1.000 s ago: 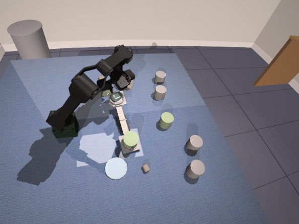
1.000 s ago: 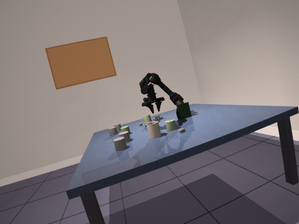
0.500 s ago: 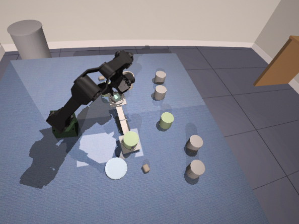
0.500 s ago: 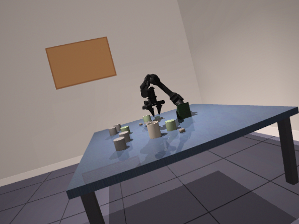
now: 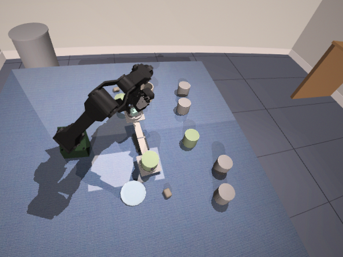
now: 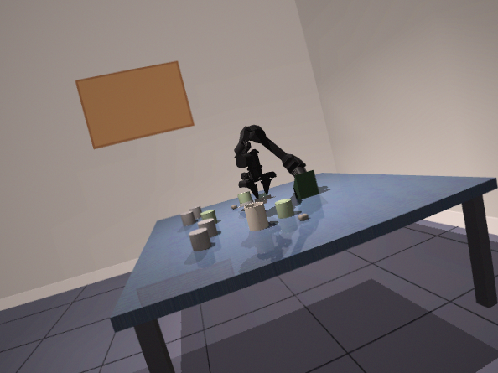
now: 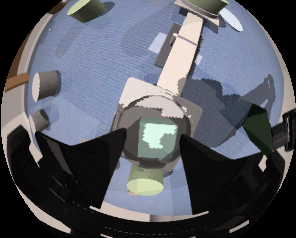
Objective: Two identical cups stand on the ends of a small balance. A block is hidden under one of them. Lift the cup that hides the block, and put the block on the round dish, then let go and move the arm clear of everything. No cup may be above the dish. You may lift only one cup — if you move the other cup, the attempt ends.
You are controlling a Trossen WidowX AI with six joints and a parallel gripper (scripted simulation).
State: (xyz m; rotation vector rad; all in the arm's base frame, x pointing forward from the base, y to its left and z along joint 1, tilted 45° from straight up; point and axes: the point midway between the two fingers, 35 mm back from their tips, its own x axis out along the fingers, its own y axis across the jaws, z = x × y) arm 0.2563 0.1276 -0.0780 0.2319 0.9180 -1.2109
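My gripper tip is 1 cm past the round pale blue dish, 36 cm to the left of it and 8 cm above it. Also, from my gripper tip: small balance: 3 cm ahead, 12 cm to the right, 6 cm below; pale green block: right at my gripper tip; balance beam: 3 cm ahead, 12 cm to the right, 5 cm below.
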